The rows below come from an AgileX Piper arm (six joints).
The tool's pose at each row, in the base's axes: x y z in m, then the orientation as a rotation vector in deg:
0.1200 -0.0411 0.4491 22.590 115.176 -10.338
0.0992 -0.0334 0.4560 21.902 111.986 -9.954
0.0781 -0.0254 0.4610 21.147 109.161 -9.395
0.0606 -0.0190 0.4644 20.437 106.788 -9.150
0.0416 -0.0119 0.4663 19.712 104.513 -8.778
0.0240 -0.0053 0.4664 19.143 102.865 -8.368
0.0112 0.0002 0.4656 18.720 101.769 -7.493
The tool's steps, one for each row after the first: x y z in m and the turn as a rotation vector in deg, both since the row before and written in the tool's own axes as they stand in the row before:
0.0040 0.0002 -0.0229 -0.724 -3.192 0.286
0.0046 0.0005 -0.0226 -0.867 -2.830 0.254
0.0035 0.0004 -0.0186 -0.613 -2.408 0.053
0.0047 0.0007 -0.0198 -0.708 -2.302 0.087
0.0052 0.0008 -0.0180 -0.635 -1.661 0.106
0.0044 0.0013 -0.0132 -0.859 -1.055 0.361

